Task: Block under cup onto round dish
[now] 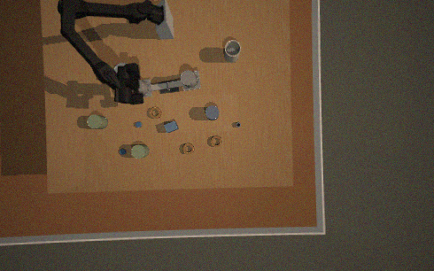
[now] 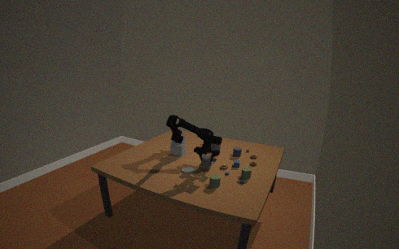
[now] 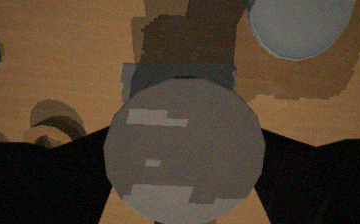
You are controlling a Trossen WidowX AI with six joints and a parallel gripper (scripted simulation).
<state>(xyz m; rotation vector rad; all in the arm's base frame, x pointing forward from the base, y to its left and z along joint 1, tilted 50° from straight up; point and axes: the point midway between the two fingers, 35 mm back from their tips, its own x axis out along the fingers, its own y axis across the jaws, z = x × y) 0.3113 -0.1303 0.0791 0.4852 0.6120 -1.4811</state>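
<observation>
My gripper tip is now 100 mm past the pale round dish, 100 mm to the left of it and 50 mm above it. From my gripper tip the other things lie so: blue block 210 mm ahead, 140 mm to the left, 30 mm below; grey cup 20 mm to the right, 10 mm above.
</observation>
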